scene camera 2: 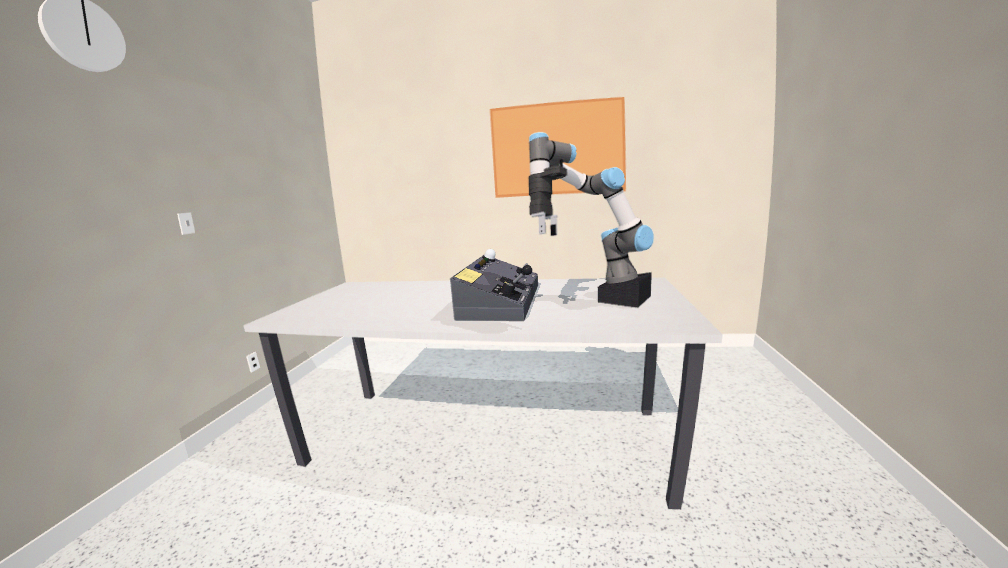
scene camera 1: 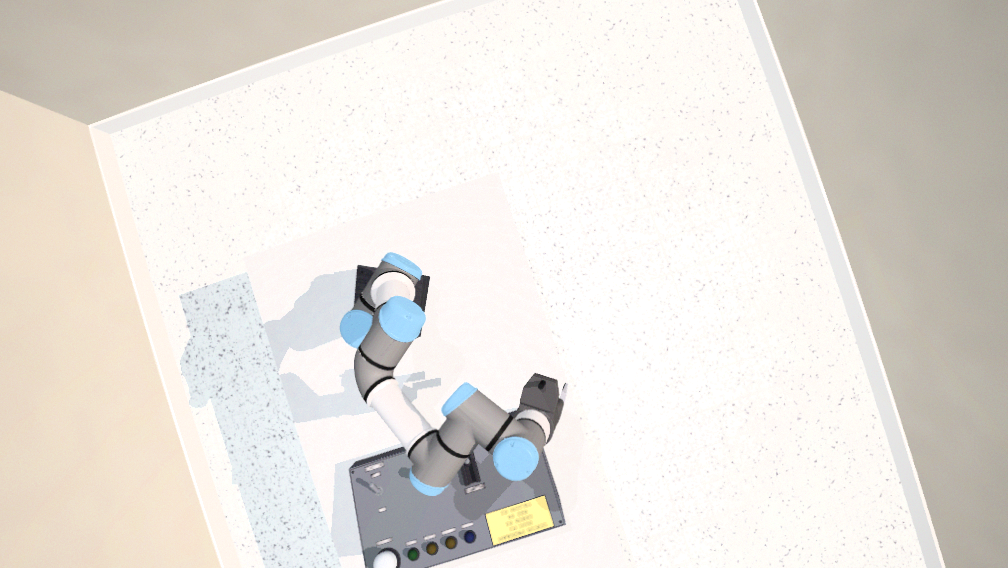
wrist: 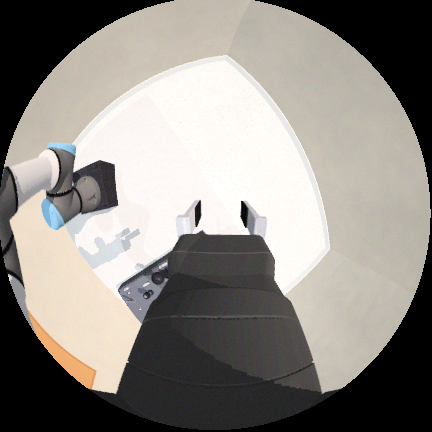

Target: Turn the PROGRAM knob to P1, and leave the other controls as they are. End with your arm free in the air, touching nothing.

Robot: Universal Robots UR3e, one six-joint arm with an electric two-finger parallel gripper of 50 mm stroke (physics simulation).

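Places are measured from the arm's base along level axes (x up, y ahead, z left), in centimetres.
Pixels of known places: gripper, fingertip midpoint: (scene camera 2: 548, 234) (wrist: 220, 207); arm's base at its link origin: (scene camera 2: 622, 279) (wrist: 88, 192).
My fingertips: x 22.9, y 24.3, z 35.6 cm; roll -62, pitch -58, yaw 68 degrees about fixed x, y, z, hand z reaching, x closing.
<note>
For each thing: its top centre in the pictures, then the offset to it from my fingertips. "*": a spot on its surface instead. Level surfaces: height alone.
- dark knob-like shape at its top centre: (scene camera 2: 508, 282) dx -18.4, dy +17.3, dz -12.6 cm
- black ball-topped lever at its top centre: (wrist: 155, 281) (scene camera 2: 527, 265) dx -14.5, dy +12.6, dz -25.0 cm
- white ball at a spot on its surface: (scene camera 1: 385, 560) (scene camera 2: 492, 251) * dx -12.2, dy +33.6, dz -47.2 cm
- yellow label at a spot on its surface: (scene camera 1: 520, 520) (scene camera 2: 468, 275) * dx -16.2, dy +33.4, dz -14.6 cm
- table at its surface level: dx -31.0 cm
The dark grey control box (scene camera 1: 405, 518) (scene camera 2: 486, 304) (wrist: 142, 303) has a sloped panel with several controls. A dark knob-like shape (scene camera 2: 508, 288) sits on its near right part in scene camera 2; it is too small to tell whether it is the PROGRAM knob or where it points. In scene camera 1 the arm covers that part of the panel, and in the wrist view the gripper body does. My gripper (scene camera 1: 552, 389) (scene camera 2: 548, 229) (wrist: 220, 207) is open and empty, pointing down, high in the air above and beside the box's right side in scene camera 2, touching nothing.
The panel carries a black ball-topped lever (scene camera 2: 526, 269) (wrist: 159, 278), a white ball (scene camera 1: 385, 560) (scene camera 2: 490, 254), a yellow label (scene camera 1: 520, 520) (scene camera 2: 467, 275) and a row of coloured buttons (scene camera 1: 431, 548). The arm's black base block (scene camera 2: 624, 290) (wrist: 109, 184) stands on the table (scene camera 2: 395, 310).
</note>
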